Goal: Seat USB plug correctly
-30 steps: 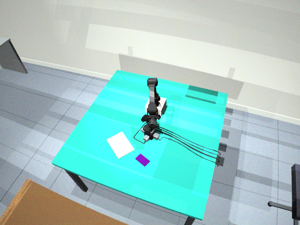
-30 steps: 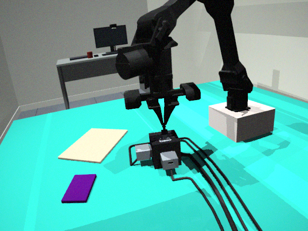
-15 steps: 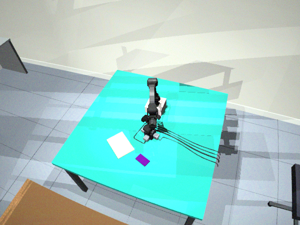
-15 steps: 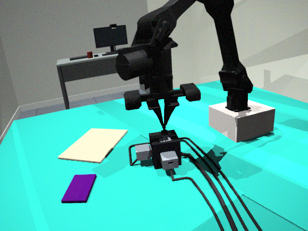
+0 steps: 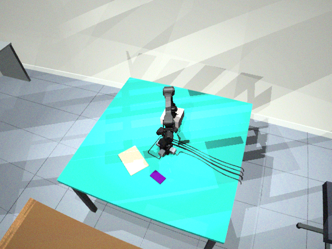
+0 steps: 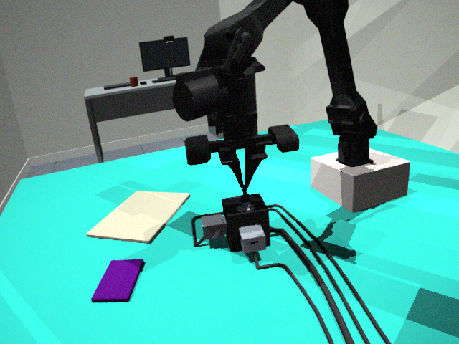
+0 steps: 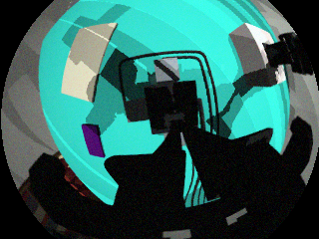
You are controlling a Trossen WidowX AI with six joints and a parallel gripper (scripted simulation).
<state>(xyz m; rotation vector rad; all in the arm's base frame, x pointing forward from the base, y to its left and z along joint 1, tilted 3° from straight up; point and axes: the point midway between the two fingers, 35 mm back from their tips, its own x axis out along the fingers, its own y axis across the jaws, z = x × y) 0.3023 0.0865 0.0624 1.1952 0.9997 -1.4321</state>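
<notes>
Now: the black USB plug 20 mm below my gripper tip. Round my gripper tip: purple card: 250 mm ahead, 20 mm to the left, 110 mm below; USB socket: 50 mm below; cream sheet: 180 mm ahead, 220 mm to the right, 110 mm below.
</notes>
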